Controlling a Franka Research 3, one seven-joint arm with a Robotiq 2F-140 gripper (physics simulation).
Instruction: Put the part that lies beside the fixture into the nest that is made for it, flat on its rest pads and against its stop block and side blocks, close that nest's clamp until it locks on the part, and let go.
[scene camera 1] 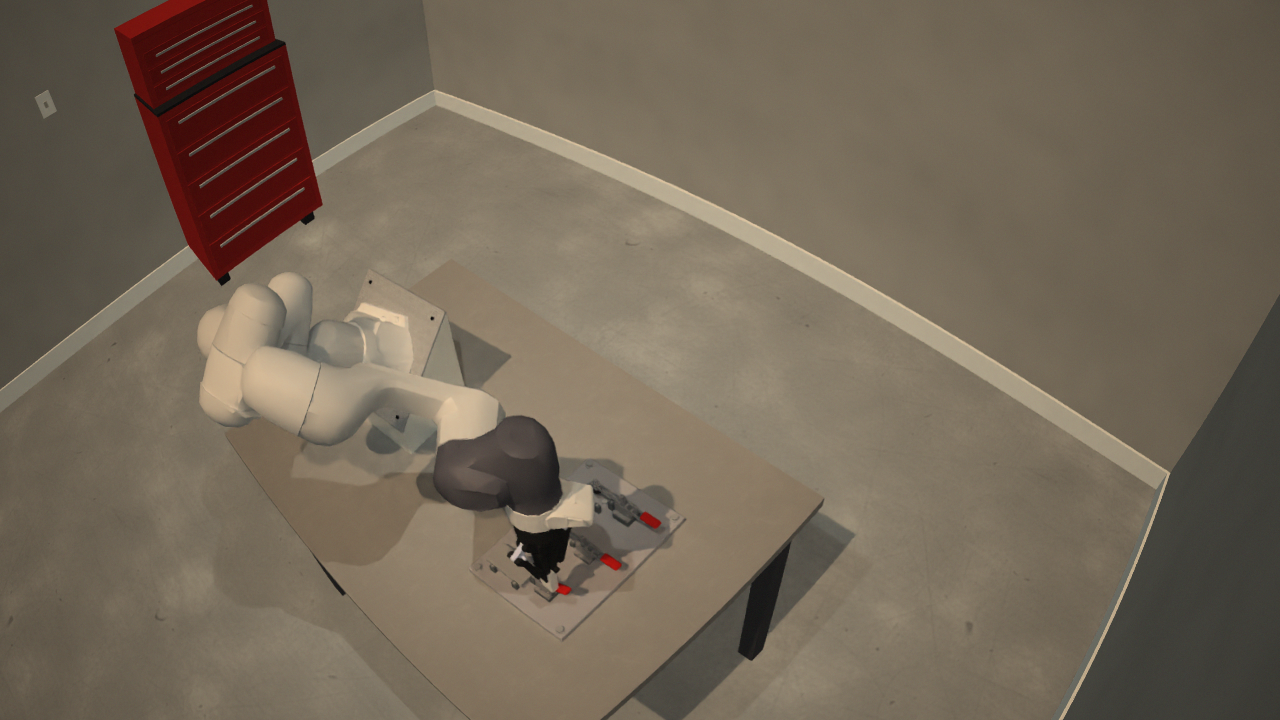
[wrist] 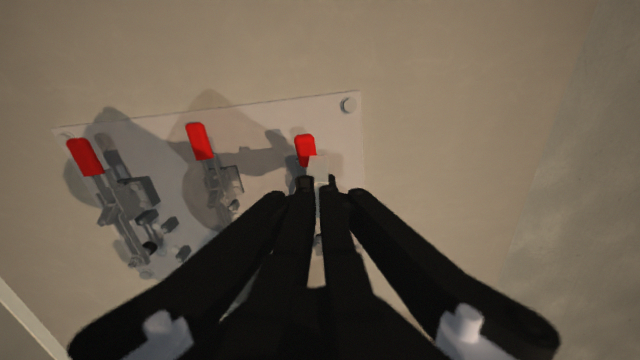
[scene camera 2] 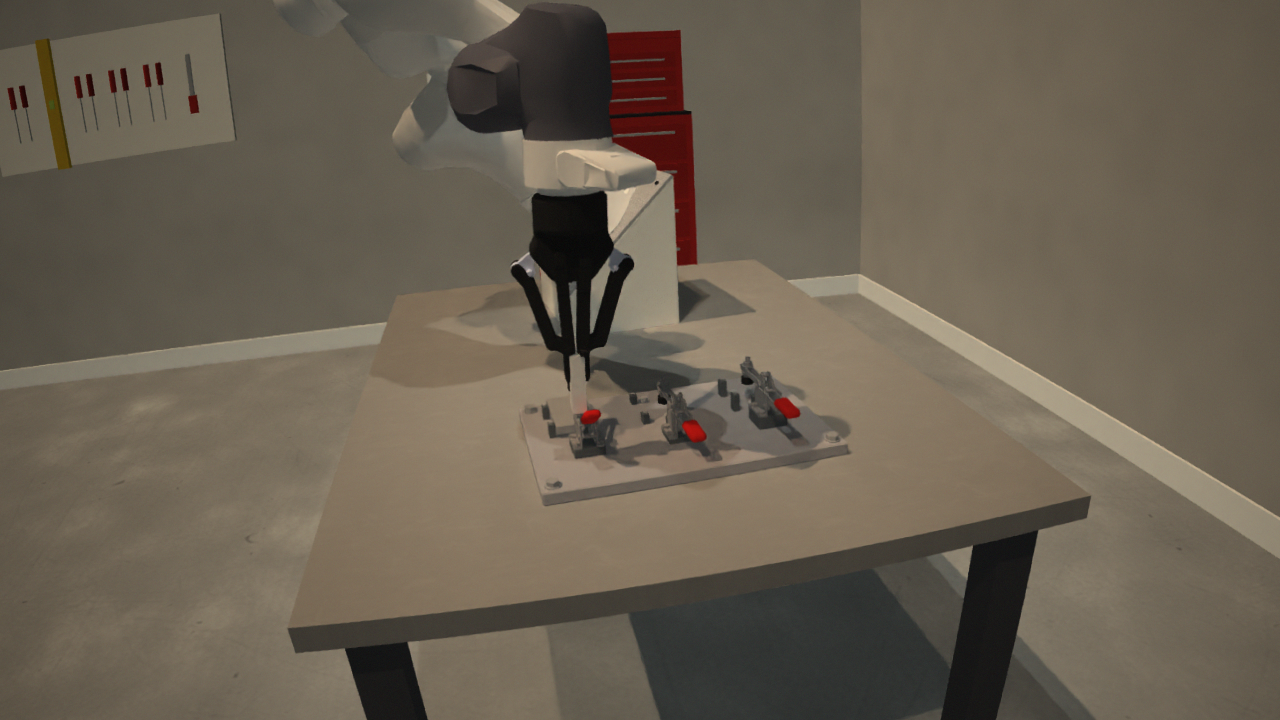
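Observation:
My gripper is shut with nothing between its fingers. Its pale fingertips are close beside the red handle of the end clamp, at the left in scene camera 2; whether they touch is unclear. A flat light part lies in that clamp's nest on the fixture plate, partly behind the fingertips. Dark blocks stand at its side. The fingers hide the clamp's arm, so whether it is locked on the part cannot be told.
The middle clamp's red handle and the far clamp's red handle stand on the same plate. Bolt heads sit at the plate's corners. The fixture stands on the table.

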